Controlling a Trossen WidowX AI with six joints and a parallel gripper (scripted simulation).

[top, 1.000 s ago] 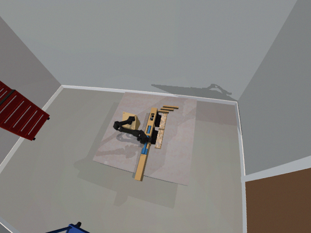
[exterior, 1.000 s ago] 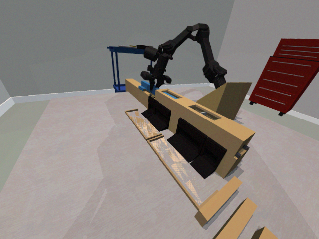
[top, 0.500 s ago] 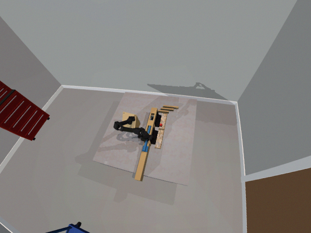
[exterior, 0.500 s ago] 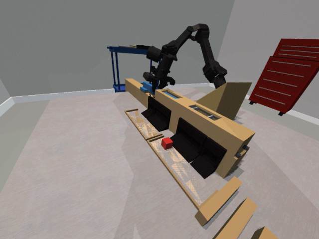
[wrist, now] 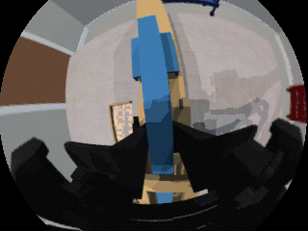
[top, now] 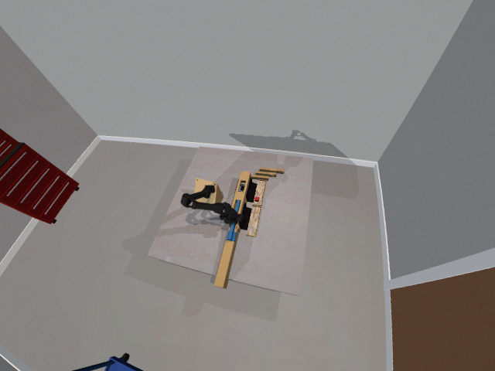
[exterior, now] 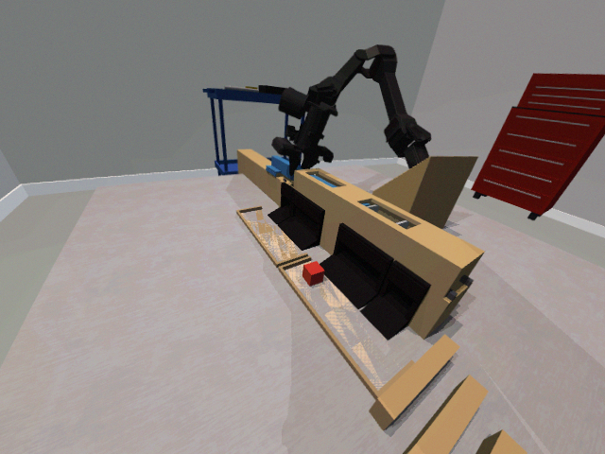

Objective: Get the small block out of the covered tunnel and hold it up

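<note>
The tan covered tunnel is 50 mm below my gripper tip, 30 mm to the left of it and 20 mm ahead of it.
</note>
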